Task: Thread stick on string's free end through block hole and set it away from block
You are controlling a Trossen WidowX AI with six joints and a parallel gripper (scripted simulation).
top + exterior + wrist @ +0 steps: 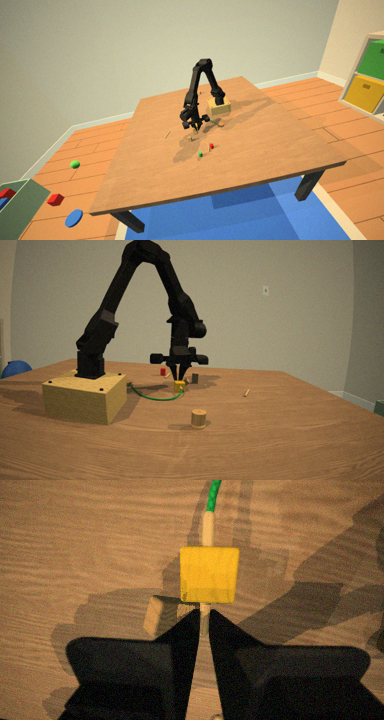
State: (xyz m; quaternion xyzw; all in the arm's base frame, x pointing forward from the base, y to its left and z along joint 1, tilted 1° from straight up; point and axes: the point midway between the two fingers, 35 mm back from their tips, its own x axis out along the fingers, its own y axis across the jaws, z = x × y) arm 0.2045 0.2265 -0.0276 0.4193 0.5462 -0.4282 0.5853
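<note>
The plain block is 20 mm ahead of my gripper tip, 10 mm to the left of it and 10 mm above it. The rest, counted from my gripper tip: yellow block 10 mm ahead, 30 mm to the right; then thin wooden stick 10 mm ahead, 40 mm to the right, 10 mm above; then round wooden button 180 mm behind, 30 mm to the right.
</note>
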